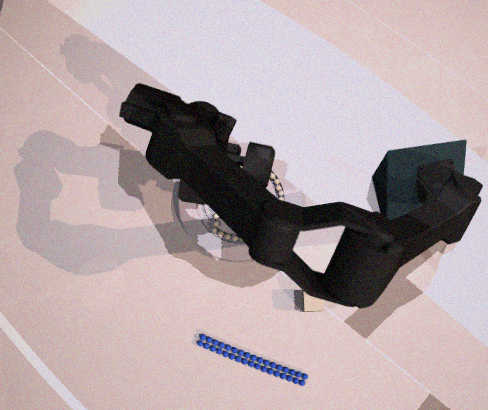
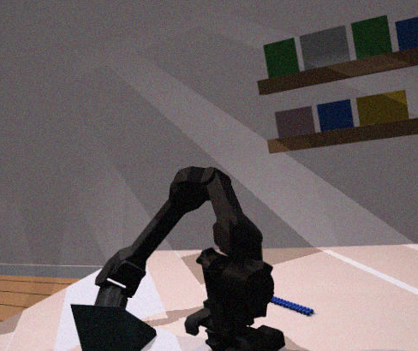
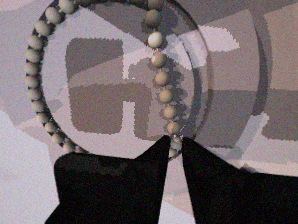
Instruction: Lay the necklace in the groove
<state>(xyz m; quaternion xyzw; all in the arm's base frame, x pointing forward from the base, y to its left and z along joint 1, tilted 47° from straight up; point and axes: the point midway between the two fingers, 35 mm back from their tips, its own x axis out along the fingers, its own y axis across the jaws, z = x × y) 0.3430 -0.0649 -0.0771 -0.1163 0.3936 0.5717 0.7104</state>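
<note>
My gripper tip is 3 cm past the round bead board, 5 cm to the right of it and 1 cm above it. Also, from my gripper tip: small beige cube: 11 cm behind, 24 cm to the left; grey block: 8 cm ahead, 11 cm to the right, 1 cm below.
</note>
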